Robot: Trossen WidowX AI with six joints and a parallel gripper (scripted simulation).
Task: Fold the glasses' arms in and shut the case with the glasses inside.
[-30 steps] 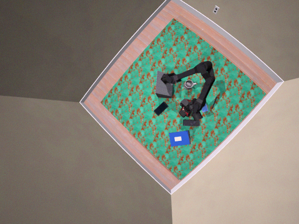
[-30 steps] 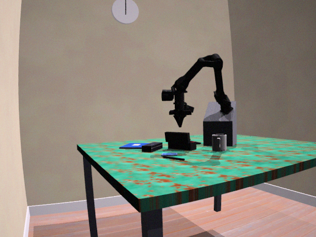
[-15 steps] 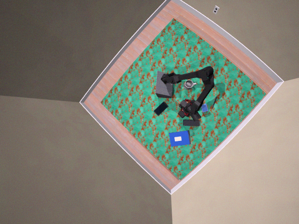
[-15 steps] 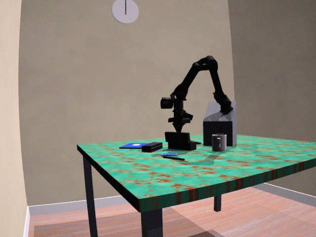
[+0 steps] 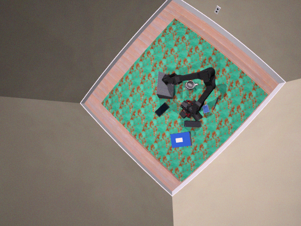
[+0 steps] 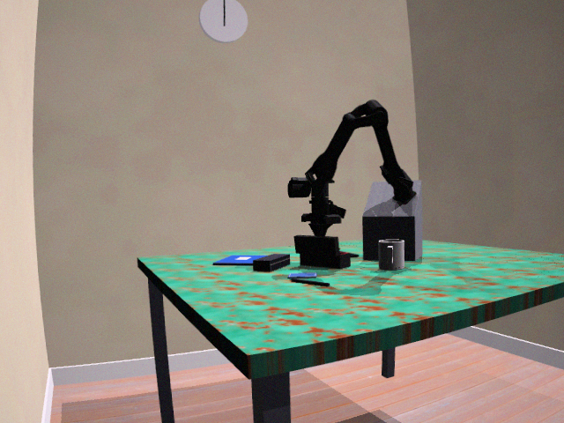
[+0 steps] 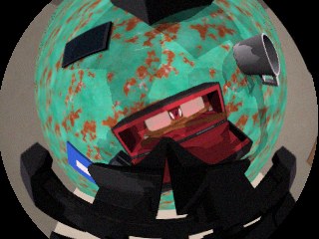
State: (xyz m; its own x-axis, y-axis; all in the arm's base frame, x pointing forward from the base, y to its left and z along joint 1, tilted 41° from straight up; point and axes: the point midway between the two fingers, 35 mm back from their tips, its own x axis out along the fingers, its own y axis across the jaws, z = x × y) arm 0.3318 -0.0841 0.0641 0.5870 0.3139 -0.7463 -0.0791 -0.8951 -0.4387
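My hand is 4 cm short of the glasses case lid, 3 cm to the right of it and 3 cm above it. The rest, counted from my hand: black glasses case (6 cm below, 2 cm to the left, 1 cm ahead); then black box (15 cm ahead, 8 cm below, 7 cm to the right); then glasses (8 cm below, 2 cm to the left, 1 cm behind).
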